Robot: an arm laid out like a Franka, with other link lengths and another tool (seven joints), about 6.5 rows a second.
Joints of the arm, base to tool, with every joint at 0 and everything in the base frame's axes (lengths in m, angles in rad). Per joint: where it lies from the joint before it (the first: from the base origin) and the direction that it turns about. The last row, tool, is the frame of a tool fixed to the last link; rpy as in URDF.
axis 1: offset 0.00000 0.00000 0.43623 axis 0 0 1
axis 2: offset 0.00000 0.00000 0.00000 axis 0 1 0
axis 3: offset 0.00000 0.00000 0.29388 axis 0 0 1
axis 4: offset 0.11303 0.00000 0.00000 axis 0 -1 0
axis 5: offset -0.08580 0.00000 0.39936 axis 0 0 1
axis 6: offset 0.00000 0.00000 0.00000 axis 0 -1 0
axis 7: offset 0.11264 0.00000 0.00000 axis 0 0 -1
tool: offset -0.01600 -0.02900 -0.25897 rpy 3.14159 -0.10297 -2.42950
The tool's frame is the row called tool.
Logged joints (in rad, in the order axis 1, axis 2, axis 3, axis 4, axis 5, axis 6, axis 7), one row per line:
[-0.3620 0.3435 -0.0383 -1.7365 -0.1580 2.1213 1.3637]
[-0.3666 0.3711 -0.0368 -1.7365 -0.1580 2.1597 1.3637]
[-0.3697 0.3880 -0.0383 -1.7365 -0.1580 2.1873 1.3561]
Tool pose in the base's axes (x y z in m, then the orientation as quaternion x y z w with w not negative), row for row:
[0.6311 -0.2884 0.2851 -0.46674 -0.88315 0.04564 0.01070]
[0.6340 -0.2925 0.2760 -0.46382 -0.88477 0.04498 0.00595]
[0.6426 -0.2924 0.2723 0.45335 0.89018 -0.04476 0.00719]
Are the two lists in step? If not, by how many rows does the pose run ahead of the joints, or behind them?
The pose runs 1 row ahead of the joints: the pose in row i belongs to the joints in row i + 1.
